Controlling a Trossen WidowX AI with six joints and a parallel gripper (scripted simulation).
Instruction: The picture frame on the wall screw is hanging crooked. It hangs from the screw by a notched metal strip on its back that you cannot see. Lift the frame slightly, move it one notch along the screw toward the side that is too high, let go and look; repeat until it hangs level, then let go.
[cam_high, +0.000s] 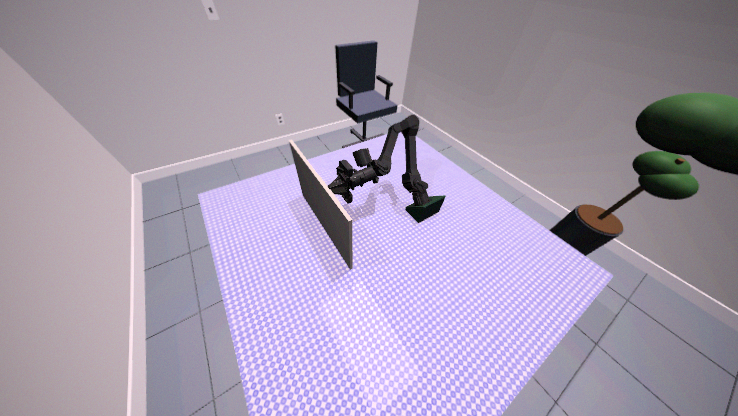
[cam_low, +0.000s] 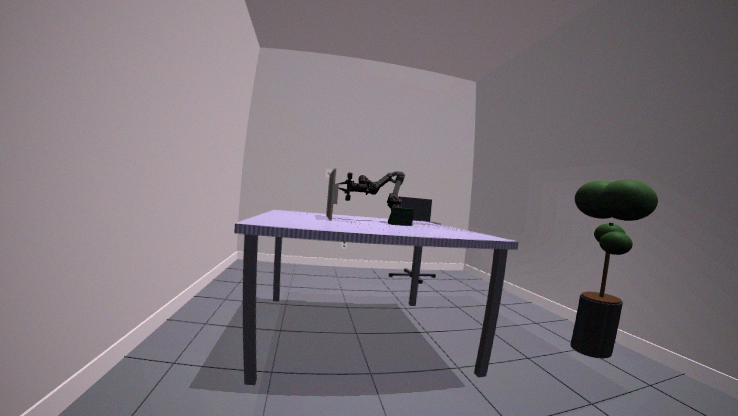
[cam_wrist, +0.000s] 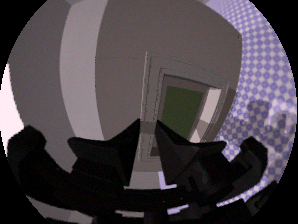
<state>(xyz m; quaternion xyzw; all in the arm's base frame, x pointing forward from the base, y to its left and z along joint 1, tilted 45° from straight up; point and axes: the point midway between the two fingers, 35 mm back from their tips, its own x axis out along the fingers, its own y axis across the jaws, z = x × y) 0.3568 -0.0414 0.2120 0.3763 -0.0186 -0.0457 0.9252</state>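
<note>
My gripper tip is now 50 mm above the picture frame and 10 mm short of it. From my gripper tip the other things lie so: wall panel 60 mm below, 20 mm ahead, 10 mm to the right.
</note>
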